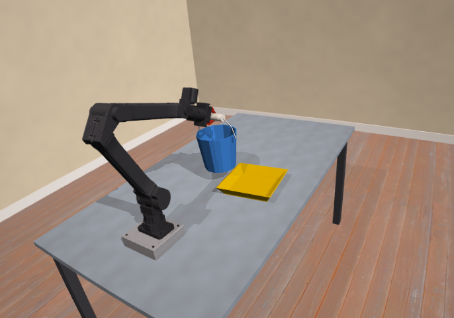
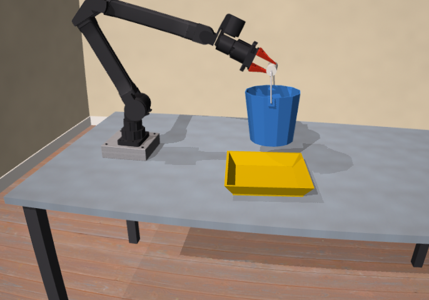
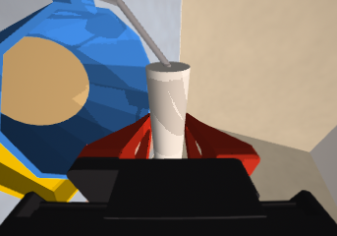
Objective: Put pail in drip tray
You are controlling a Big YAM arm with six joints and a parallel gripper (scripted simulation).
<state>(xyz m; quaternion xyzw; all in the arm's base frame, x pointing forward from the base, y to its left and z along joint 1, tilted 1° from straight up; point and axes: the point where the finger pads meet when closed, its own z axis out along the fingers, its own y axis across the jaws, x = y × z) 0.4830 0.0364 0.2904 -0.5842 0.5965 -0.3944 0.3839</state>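
Right now the blue pail is 10 mm ahead of my hand and 100 mm below it. Also, from my hand: pail handle (30 mm below); yellow drip tray (10 mm ahead, 180 mm to the right, 310 mm below).
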